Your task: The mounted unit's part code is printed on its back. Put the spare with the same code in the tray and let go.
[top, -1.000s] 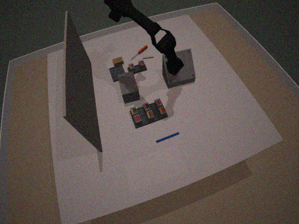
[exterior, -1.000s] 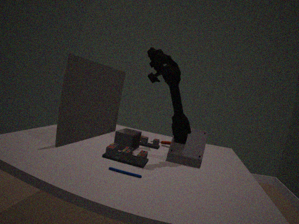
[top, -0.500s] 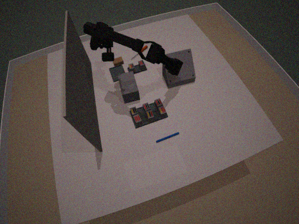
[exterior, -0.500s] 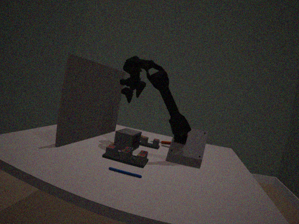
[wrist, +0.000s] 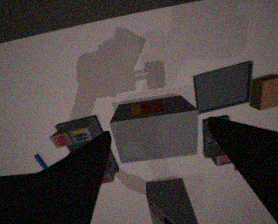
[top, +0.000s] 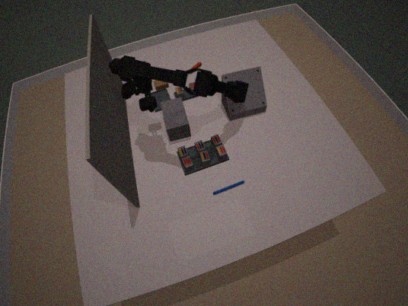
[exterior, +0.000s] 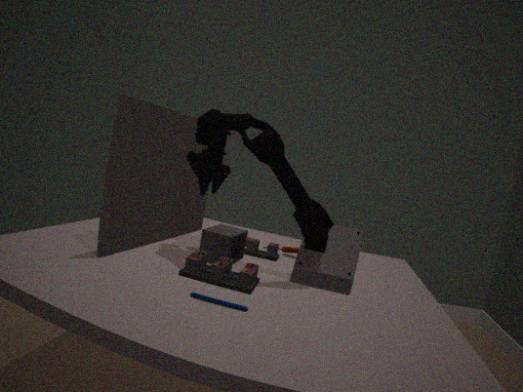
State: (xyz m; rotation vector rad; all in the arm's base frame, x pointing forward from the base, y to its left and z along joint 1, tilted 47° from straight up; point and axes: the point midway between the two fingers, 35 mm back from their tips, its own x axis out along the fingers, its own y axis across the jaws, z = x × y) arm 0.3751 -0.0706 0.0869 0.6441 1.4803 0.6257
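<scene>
My gripper tip is 15 cm above the grey mounted unit, 8 cm past it and 1 cm to the right of it. Also, from my gripper tip: tall grey panel: 16 cm ahead, 2 cm above; then tan block: 28 cm to the right, 19 cm below, 6 cm behind.
</scene>
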